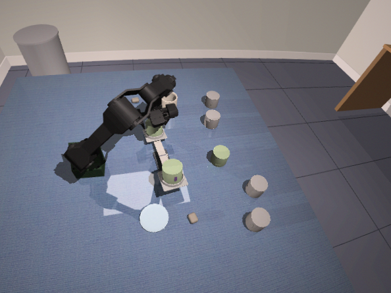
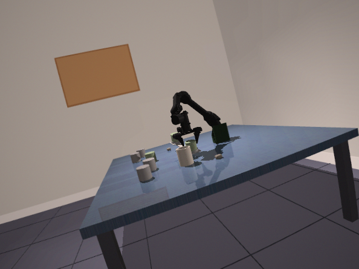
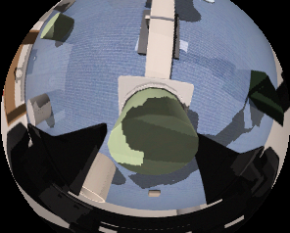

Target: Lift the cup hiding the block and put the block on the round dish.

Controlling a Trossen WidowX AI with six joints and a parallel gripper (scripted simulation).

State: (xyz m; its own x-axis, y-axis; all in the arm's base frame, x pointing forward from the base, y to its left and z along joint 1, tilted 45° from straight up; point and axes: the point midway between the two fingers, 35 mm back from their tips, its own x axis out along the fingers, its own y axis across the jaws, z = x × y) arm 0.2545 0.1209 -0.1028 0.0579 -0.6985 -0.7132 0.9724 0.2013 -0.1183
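Now: the pale green block 20 mm below my gripper tip and 10 mm to the right of it. The rest, counted from my gripper tip: small balance: 130 mm to the right, 40 mm below, 30 mm ahead; then balance beam: 130 mm to the right, 30 mm ahead, 20 mm below; then beige cup: 160 mm to the left, 70 mm ahead, 20 mm below.
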